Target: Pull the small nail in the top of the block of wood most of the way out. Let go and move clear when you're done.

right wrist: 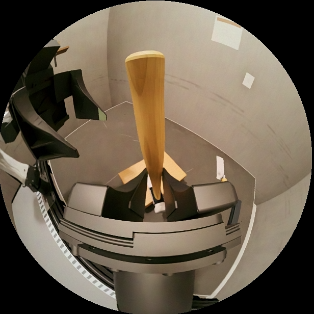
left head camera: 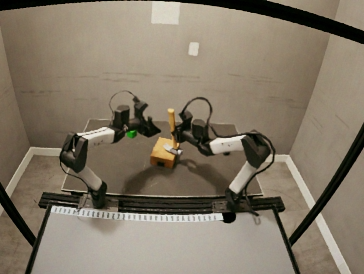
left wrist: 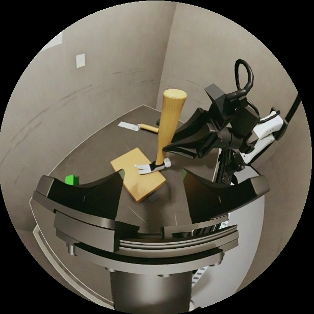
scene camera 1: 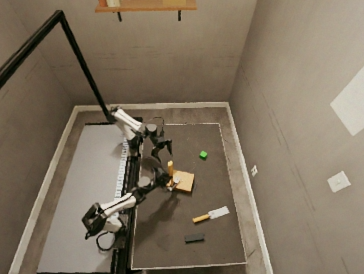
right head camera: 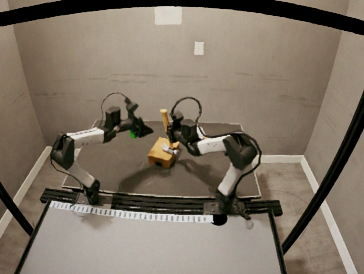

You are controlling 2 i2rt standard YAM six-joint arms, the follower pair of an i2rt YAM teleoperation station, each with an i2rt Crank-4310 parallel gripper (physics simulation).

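Seen in the pictures: left gripper, between the fingertips: (left head camera: pixel 155 127) (scene camera 1: pixel 167 159) (right head camera: pixel 149 128); right gripper, between the fingertips: (left head camera: pixel 173 132) (scene camera 1: pixel 172 175) (right head camera: pixel 168 132); left arm's base, origin of its link: (left head camera: pixel 98 204) (scene camera 1: pixel 133 146) (right head camera: pixel 94 201); right arm's base, origin of its link: (left head camera: pixel 231 207) (scene camera 1: pixel 121 231) (right head camera: pixel 224 209).
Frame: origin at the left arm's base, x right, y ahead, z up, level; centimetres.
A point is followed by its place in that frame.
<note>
The wood block (left head camera: pixel 161 160) {y 29.2, x 32.0, z 4.4 cm} (right head camera: pixel 156 158) {y 29.6, x 30.8, z 5.2 cm} (scene camera 1: pixel 186 183) {y 42.0, x 37.7, z 6.3 cm} (left wrist: pixel 142 187) (right wrist: pixel 131 173) sits on the dark mat. My right gripper (left head camera: pixel 175 135) {y 32.2, x 37.4, z 21.3 cm} (right head camera: pixel 169 134) {y 32.2, x 37.4, z 21.3 cm} (scene camera 1: pixel 169 178) {y 32.2, x 37.4, z 21.3 cm} (left wrist: pixel 161 144) (right wrist: pixel 154 168) is shut on the handle of a hammer (left head camera: pixel 171 119) {y 30.6, x 35.9, z 30.0 cm} (right head camera: pixel 164 119) {y 30.6, x 35.8, z 30.0 cm} (scene camera 1: pixel 170 166) {y 31.8, x 37.0, z 33.5 cm} (left wrist: pixel 172 115) (right wrist: pixel 147 100). The handle stands nearly upright. The hammer's head lies over the block's top, claw toward its middle. The nail cannot be made out near the claw. My left gripper (left head camera: pixel 159 132) {y 29.4, x 28.3, z 25.6 cm} (left wrist: pixel 152 170) (right wrist: pixel 94 131) is open and empty, above and apart from the block.
A green cube (left head camera: pixel 131 134) {y 55.1, x 13.4, z 3.0 cm} (right head camera: pixel 133 134) (scene camera 1: pixel 203 155) {y 57.4, x 14.8, z 4.5 cm} (left wrist: pixel 71 179) lies on the mat (scene camera 1: pixel 227 250) {y 64.5, x 80.7, z 0.1 cm}. A scraper with a yellow handle (scene camera 1: pixel 201 218) {y 50.1, x 61.4, z 4.0 cm} (left wrist: pixel 148 128) and a dark bar (scene camera 1: pixel 194 238) {y 44.4, x 72.7, z 2.9 cm} lie lower right of the block in the scene view.
</note>
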